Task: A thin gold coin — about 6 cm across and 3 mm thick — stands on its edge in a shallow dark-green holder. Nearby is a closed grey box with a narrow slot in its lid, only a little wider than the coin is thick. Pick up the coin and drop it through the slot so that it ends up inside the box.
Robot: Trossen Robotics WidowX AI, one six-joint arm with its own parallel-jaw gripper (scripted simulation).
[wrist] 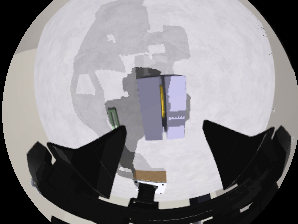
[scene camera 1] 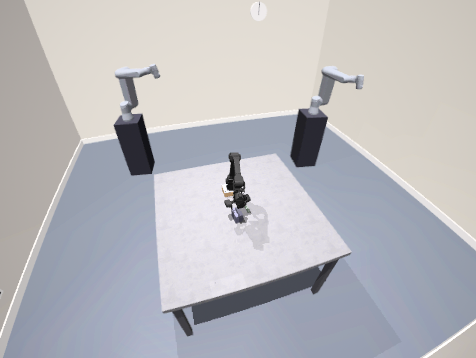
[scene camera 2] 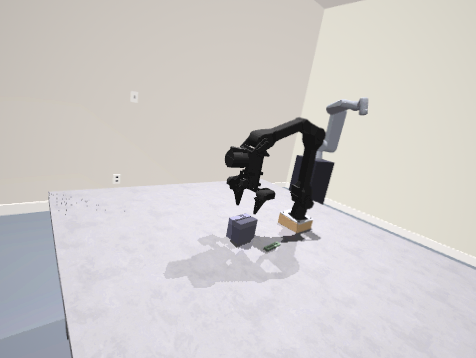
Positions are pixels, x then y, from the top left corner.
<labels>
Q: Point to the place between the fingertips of my gripper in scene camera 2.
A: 245, 209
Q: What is my gripper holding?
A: Nothing.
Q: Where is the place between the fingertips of my gripper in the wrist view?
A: At 165, 127
</labels>
